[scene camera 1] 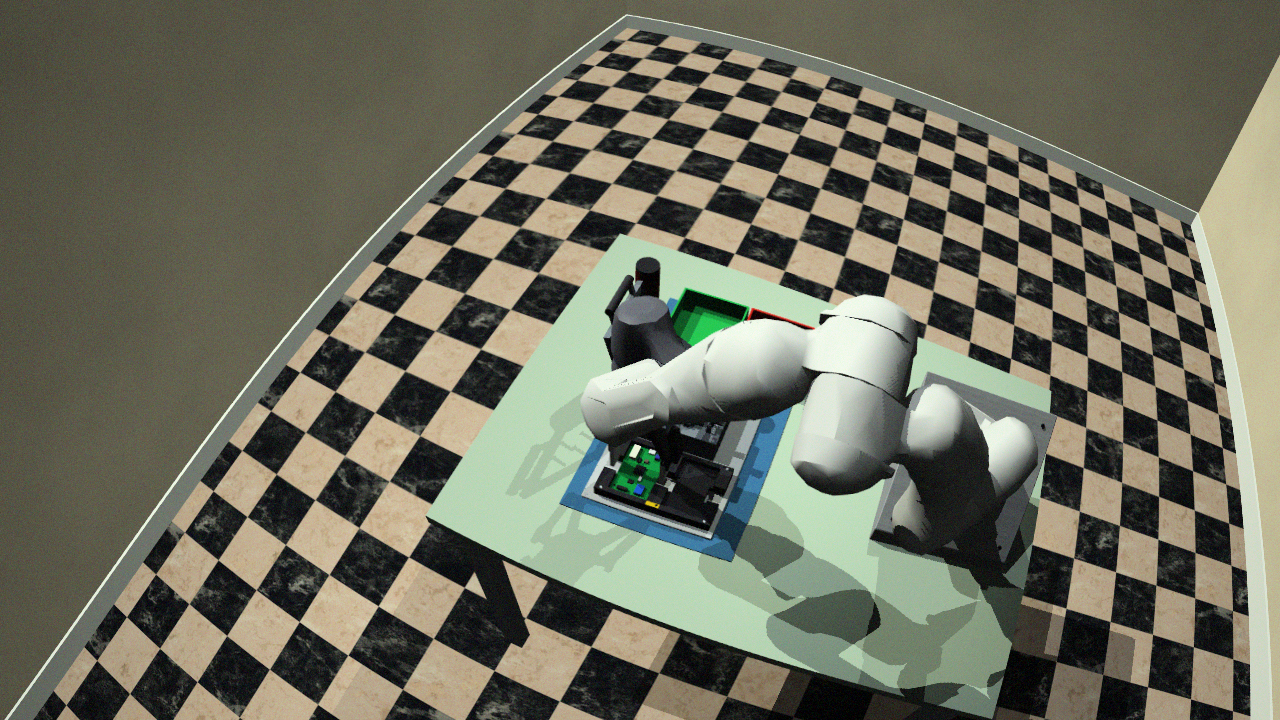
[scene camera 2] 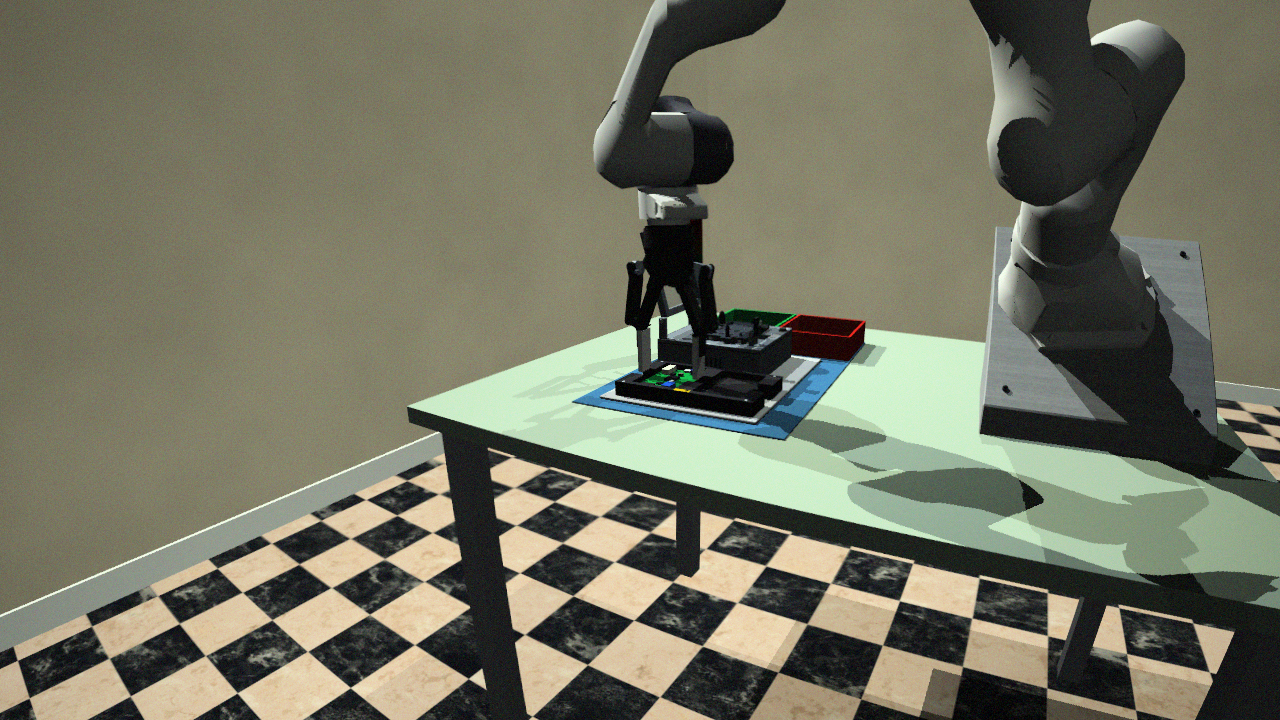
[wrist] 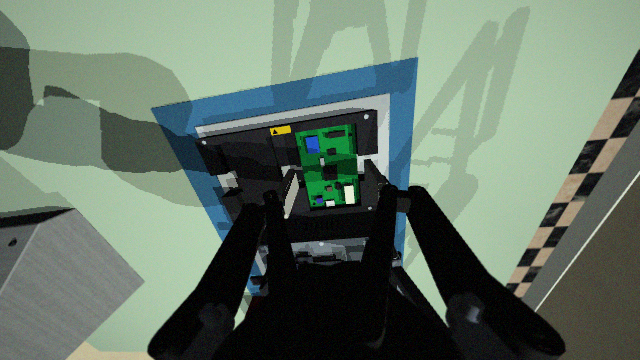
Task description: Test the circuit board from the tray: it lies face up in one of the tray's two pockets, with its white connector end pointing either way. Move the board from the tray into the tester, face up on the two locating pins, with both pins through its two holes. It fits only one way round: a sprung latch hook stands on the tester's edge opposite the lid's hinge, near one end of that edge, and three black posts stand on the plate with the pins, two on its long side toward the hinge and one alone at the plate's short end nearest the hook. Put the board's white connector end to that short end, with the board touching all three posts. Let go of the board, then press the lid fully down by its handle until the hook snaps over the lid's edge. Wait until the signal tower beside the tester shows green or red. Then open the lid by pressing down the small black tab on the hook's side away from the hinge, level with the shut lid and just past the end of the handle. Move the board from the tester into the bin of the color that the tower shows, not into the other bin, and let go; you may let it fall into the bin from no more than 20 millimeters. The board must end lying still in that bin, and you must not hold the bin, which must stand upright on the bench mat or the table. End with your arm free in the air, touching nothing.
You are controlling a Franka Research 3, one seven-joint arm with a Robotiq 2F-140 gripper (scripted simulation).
my gripper: scene camera 1; scene camera 2; wrist 329, 173
green bin: scene camera 1; scene camera 2; not seen in the wrist view (hidden by my gripper)
same spot on my gripper: (scene camera 2: 709, 321) = (scene camera 1: 676, 458)
same spot on green bin: (scene camera 2: 776, 319) = (scene camera 1: 729, 307)
